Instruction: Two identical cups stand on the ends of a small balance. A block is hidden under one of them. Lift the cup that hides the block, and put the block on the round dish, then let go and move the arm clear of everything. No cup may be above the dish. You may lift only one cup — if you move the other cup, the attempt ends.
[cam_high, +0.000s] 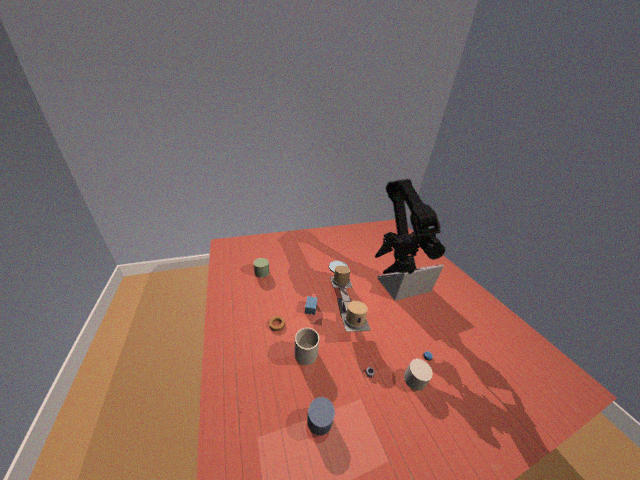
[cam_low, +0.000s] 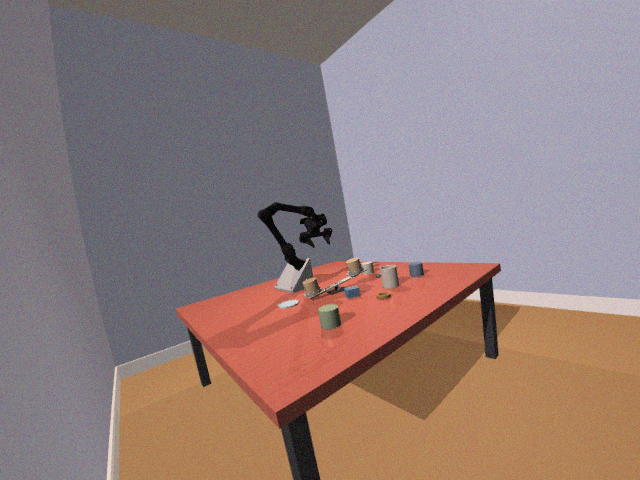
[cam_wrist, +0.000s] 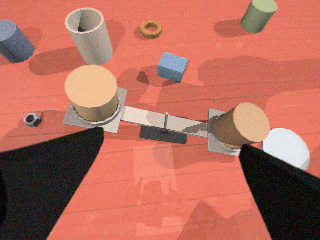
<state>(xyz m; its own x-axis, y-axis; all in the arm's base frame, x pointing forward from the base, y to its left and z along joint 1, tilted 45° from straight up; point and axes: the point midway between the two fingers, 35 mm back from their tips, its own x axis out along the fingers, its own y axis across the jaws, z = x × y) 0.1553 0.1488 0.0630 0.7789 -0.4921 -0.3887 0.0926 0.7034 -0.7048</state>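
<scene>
Now: the tan cup 80 mm ahead of my gripper tip, 160 mm to the right of it and 170 mm below it. The rest, counted from my gripper tip: beige cylinder 60 mm behind, 320 mm to the left, 200 mm below; then pale green block 80 mm ahead, 140 mm to the right, 190 mm below; then round dish 50 mm ahead, 270 mm to the right, 230 mm below.
</scene>
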